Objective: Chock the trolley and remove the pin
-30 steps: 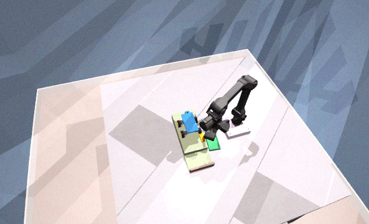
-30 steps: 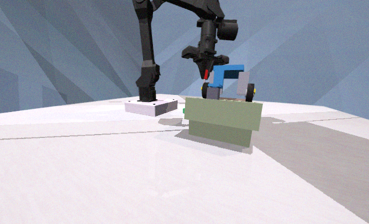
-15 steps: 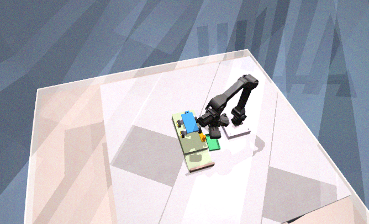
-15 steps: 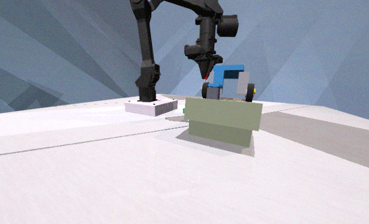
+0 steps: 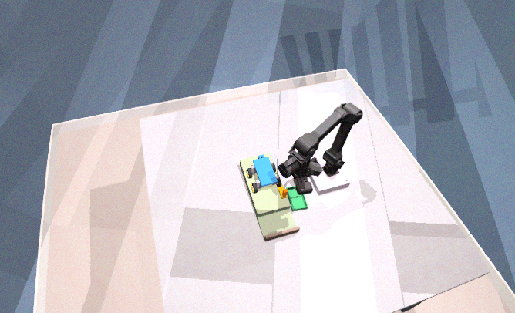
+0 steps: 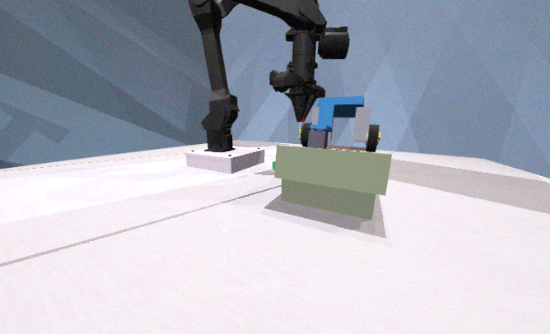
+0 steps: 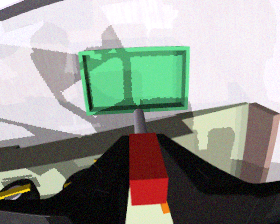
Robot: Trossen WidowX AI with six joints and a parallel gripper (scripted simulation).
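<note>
The green tray is 13 cm below my gripper tip and 1 cm behind it. From my gripper tip the other things lie so: yellow chock: 6 cm ahead, 4 cm below, 2 cm to the right; blue trolley: 11 cm to the right, 11 cm ahead, 1 cm below; red-headed stop pin: right at my gripper tip.
</note>
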